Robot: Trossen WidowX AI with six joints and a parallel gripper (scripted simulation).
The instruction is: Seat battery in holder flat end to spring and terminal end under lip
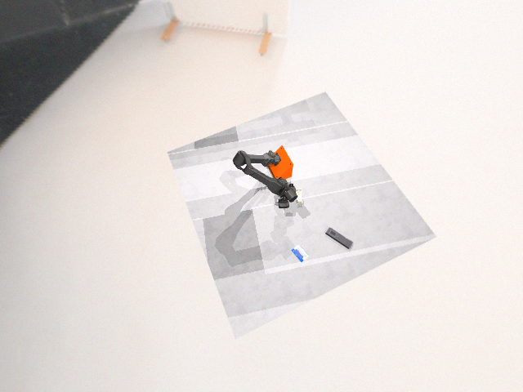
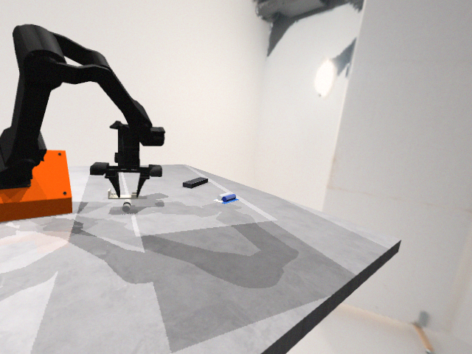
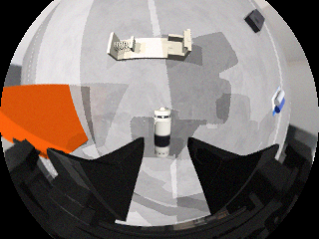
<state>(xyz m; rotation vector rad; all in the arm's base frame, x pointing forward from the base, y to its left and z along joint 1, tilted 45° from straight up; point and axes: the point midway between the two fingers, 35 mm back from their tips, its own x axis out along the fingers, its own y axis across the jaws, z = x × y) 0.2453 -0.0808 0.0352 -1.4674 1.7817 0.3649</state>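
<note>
Right now my gripper tip is 3 cm above the battery. The rest, counted from my gripper tip: black flat block 37 cm ahead, 19 cm to the left, 2 cm below.
</note>
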